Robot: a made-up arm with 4 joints.
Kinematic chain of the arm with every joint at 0, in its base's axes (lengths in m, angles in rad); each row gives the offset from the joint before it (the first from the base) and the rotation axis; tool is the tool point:
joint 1: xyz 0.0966 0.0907 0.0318 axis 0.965 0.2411 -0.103
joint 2: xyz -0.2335 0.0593 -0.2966 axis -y
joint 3: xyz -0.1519 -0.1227 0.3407 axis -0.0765 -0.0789 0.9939
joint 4: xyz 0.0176 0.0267 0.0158 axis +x
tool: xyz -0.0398 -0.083 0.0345
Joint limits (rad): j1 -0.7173..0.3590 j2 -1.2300..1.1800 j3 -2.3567..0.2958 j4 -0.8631..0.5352
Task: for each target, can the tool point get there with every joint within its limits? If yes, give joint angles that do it. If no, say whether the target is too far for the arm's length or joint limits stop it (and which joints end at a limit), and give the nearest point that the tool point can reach.
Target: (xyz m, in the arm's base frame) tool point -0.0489 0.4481 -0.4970
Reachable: no: joint limits stop it (at a limit: joint 2, joint 4) | nearest point -0.5534 0.1827 -0.2505 | short by 0.621 m
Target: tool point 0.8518 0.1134 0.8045
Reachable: no: too far | nearest point 0.2150 0.0554 0.1072 | short by 0.946 m
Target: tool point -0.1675 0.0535 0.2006
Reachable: yes | joints -0.2198 -0.3465 -0.9465 -0.5941
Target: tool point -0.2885 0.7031 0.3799
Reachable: no: joint limits stop it (at a limit: joint 1, joint 4) | nearest point -0.1747 0.1275 0.1691 | short by 0.623 m
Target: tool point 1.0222 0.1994 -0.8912
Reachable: no: too far | nearest point 0.2284 0.0294 -0.0141 | short by 1.195 m
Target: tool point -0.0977 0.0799 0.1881
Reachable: yes | joints -0.3183 -0.5436 -1.5575 -0.3160
